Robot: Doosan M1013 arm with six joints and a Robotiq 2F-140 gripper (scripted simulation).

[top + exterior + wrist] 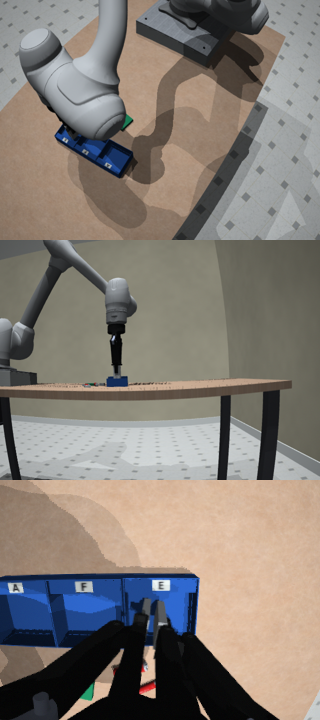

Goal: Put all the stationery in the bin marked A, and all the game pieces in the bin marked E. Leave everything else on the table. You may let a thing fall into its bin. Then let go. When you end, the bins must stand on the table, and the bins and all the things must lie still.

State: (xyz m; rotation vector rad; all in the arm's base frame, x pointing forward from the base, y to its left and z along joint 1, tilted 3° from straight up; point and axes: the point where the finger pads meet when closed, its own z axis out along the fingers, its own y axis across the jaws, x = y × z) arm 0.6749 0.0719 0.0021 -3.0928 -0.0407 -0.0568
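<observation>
Now: hand 70 mm to the right of the blue three-compartment bin, 30 mm above it and 20 mm past it. The rest, counted from my hand: red thing: 130 mm behind, 50 mm below, 20 mm to the right; white domino: 100 mm behind, 90 mm to the right, 50 mm below; grey clip-like piece: 100 mm behind, 70 mm to the left, 40 mm below.
</observation>
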